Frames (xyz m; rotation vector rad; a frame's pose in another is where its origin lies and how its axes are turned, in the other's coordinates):
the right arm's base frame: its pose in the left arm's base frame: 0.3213 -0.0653 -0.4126 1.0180 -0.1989 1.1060
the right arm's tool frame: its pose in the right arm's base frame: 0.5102 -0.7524 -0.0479 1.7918 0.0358 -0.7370
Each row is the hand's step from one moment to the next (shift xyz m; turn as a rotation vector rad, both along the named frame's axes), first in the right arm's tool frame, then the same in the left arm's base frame.
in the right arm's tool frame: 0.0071 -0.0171 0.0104 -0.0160 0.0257 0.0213
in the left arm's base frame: -0.0049 0.0111 -0.0174 0.0208 -0.0300 -0.0060
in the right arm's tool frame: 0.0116 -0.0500 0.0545 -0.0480 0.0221 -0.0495
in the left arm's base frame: -0.0085 0.0188 -0.0720 -0.0283 -0.0397 0.0536
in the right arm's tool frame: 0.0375 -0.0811 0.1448 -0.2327 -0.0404 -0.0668
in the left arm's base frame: 0.0198 0.0335 -0.1656 -0.1737 -0.1696 0.0362
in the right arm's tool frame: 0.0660 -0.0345 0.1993 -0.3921 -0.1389 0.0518
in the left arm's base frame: 0.0926 0.0254 -0.1899 -0.2751 -0.2940 -0.1169
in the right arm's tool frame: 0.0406 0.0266 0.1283 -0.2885 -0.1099 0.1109
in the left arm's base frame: 0.0956 -0.0063 -0.0982 -0.1767 -0.2301 -0.1531
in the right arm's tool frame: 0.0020 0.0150 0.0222 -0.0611 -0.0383 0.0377
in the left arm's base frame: 0.0219 -0.0099 -0.0119 -0.0426 -0.0456 -0.0522
